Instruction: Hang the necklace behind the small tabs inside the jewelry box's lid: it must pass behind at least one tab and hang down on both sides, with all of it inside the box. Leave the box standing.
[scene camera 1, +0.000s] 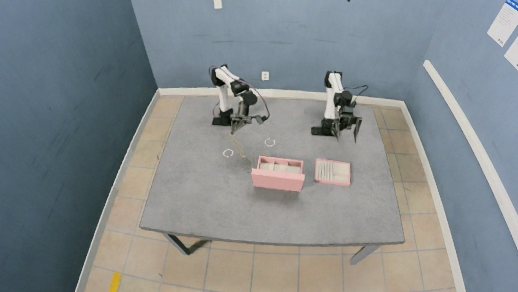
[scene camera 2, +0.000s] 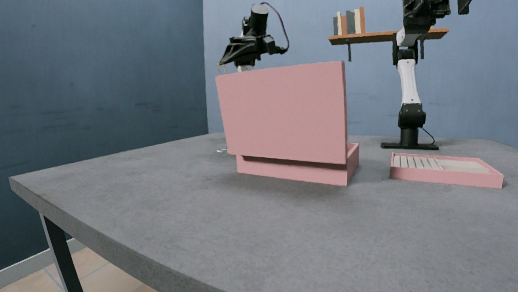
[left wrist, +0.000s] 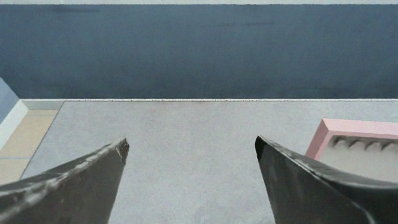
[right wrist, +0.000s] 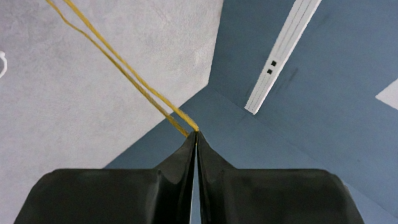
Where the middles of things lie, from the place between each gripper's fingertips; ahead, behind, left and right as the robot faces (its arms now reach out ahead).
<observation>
Right now my right hand (scene camera 2: 220, 64) is 60 mm short of the pink jewelry box (scene camera 1: 280, 177), 260 mm to the right of it and 180 mm above it.
Right now my left hand is 30 mm short of the pink jewelry box, 320 mm to the left of it and 250 mm above it.
</observation>
